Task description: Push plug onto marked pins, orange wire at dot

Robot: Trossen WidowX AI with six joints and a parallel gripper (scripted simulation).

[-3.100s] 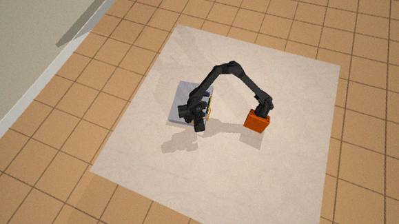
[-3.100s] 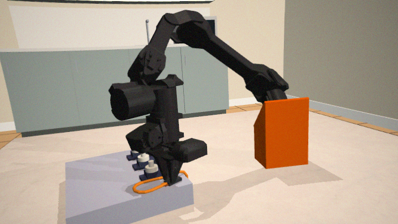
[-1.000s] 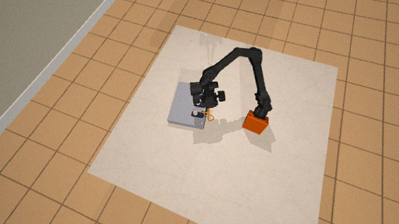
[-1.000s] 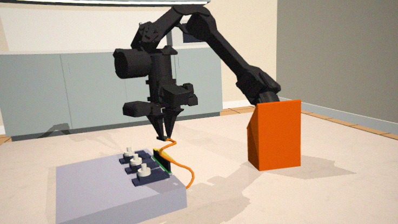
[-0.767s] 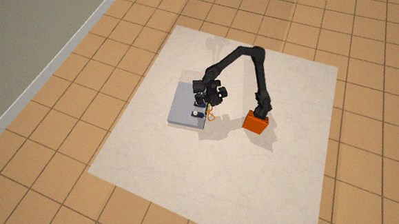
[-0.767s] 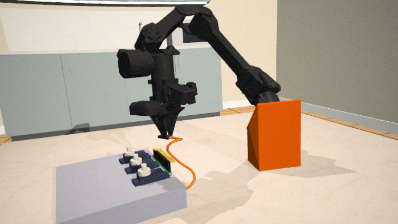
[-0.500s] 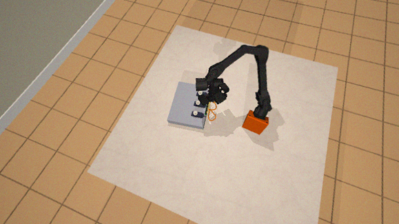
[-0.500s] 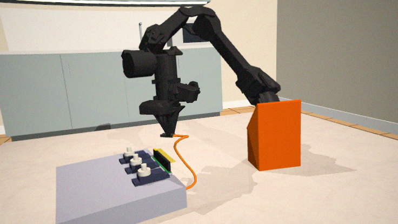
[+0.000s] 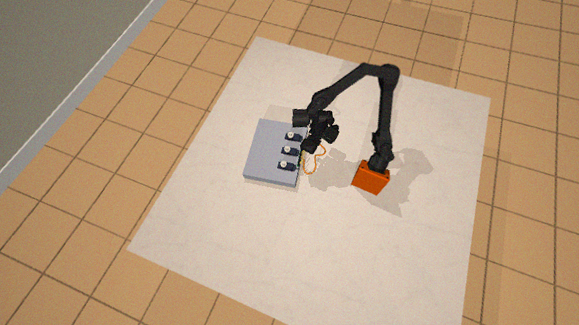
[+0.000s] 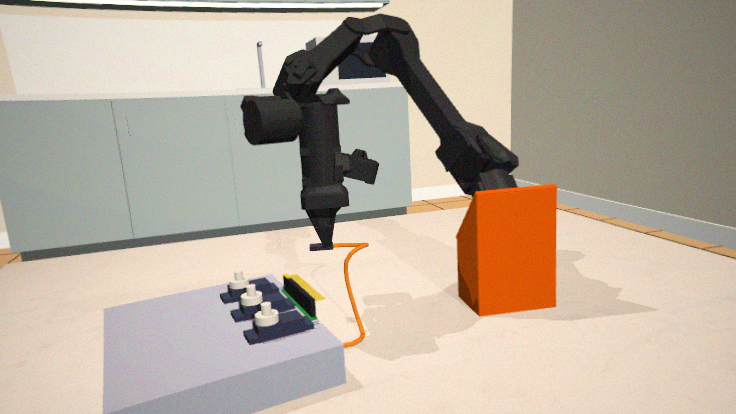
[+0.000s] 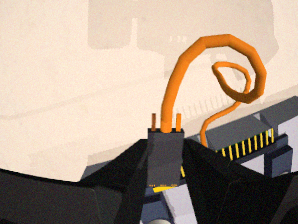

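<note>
Now: gripper tip 6 cm short of the dark header strip, 5 cm above it and 4 cm to the right of it. The rest, counted from my gripper tip: grey printed holder: 22 cm ahead, 9 cm below, 5 cm to the left.
</note>
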